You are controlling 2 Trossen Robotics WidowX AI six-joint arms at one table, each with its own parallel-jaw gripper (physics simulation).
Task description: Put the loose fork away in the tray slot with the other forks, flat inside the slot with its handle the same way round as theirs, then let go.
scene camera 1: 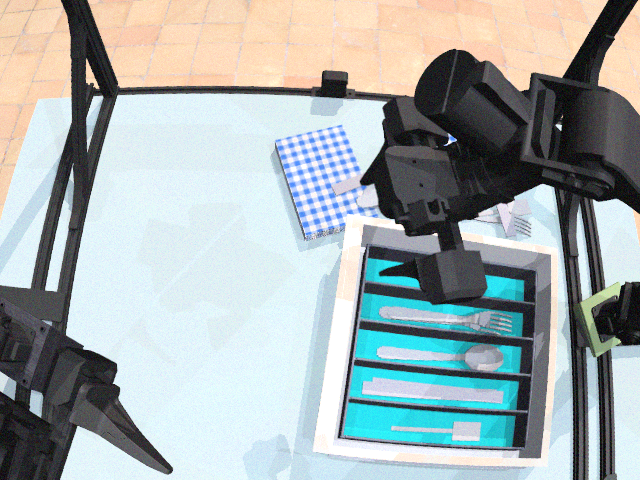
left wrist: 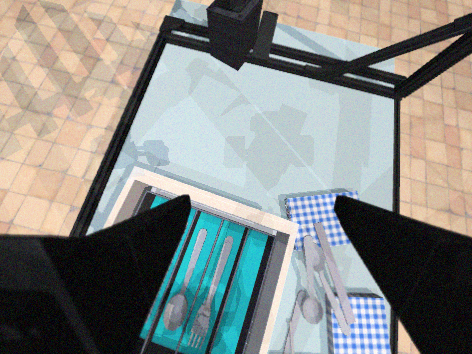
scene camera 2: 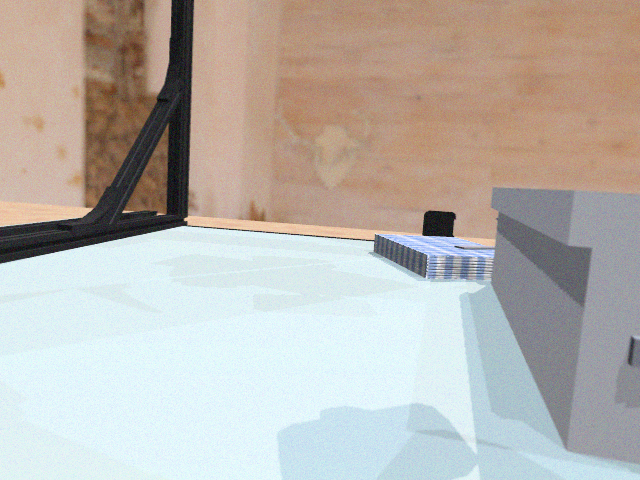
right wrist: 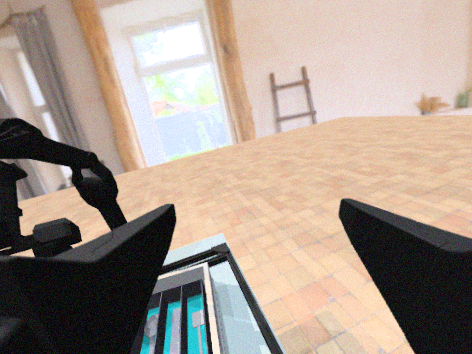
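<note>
The loose fork (scene camera 1: 523, 225) lies in the cutlery pile behind the tray (scene camera 1: 333, 330) (left wrist: 227, 204), tines to the right; the left arm and crossing pieces hide much of it. The tray's forks (scene camera 1: 429, 316) (left wrist: 215, 280) lie in the second slot from the back, handles left and tines right in scene camera 1; how many overlap there is unclear. My left gripper (scene camera 1: 372, 227) (left wrist: 261, 201) is open and empty, above the tray's back left edge, left of the loose fork. My right gripper (right wrist: 257, 209) is open and empty, far left of the tray in scene camera 1.
Blue checked cloths (scene camera 1: 315, 175) (left wrist: 360, 325) lie behind the tray, with loose spoons (left wrist: 312, 307) and long flat pieces (left wrist: 334, 272) on and between them. The tray's other slots hold a spoon (scene camera 1: 483, 357), flat pieces (scene camera 1: 431, 391) and a small spatula-like piece (scene camera 1: 466, 430). Dark frame bars edge the table.
</note>
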